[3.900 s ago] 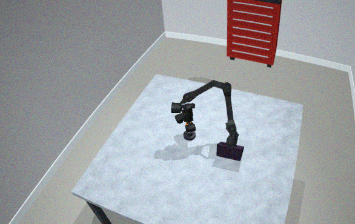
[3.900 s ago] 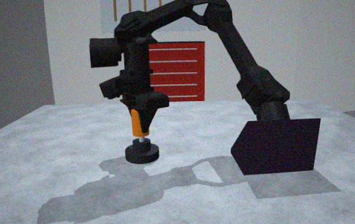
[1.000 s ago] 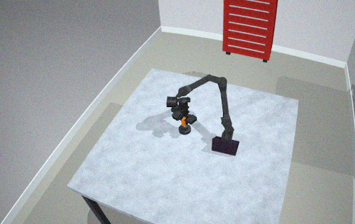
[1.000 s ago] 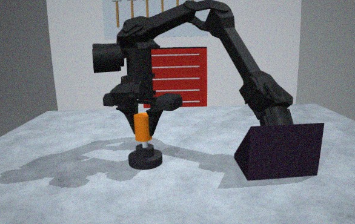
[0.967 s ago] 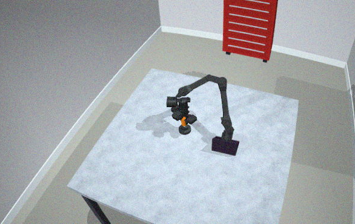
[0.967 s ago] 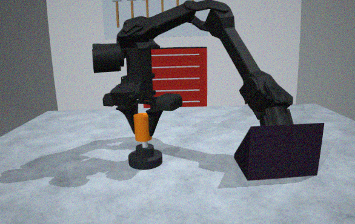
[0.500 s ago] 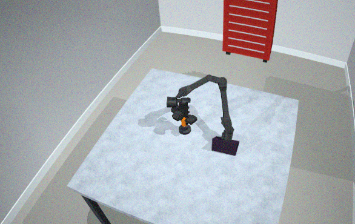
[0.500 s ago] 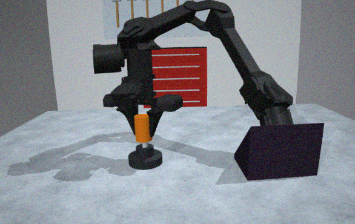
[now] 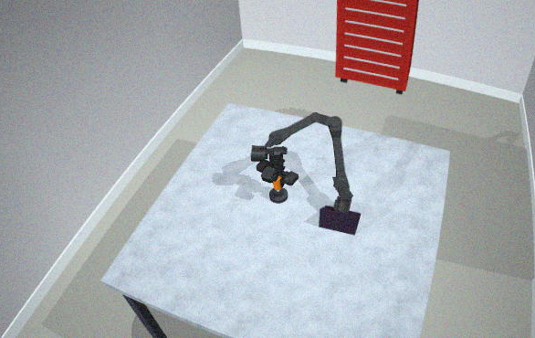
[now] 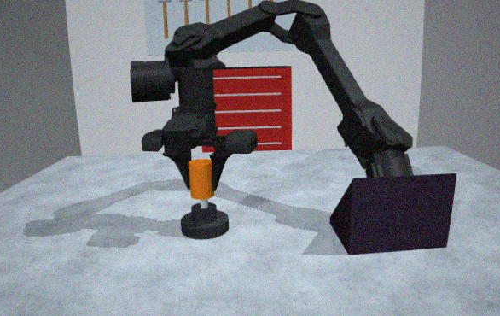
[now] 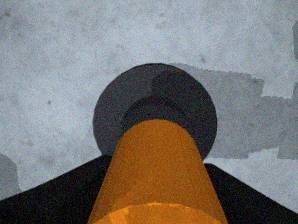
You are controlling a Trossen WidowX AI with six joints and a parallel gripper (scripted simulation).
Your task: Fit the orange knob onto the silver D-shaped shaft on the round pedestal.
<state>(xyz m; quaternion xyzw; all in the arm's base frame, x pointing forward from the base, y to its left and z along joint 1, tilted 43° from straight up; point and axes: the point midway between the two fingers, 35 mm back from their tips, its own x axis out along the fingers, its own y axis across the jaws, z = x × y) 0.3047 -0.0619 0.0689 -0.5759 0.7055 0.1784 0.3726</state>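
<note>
The orange knob is 30 mm above my gripper tip. Round my gripper tip: round dark pedestal (40 mm below).
</note>
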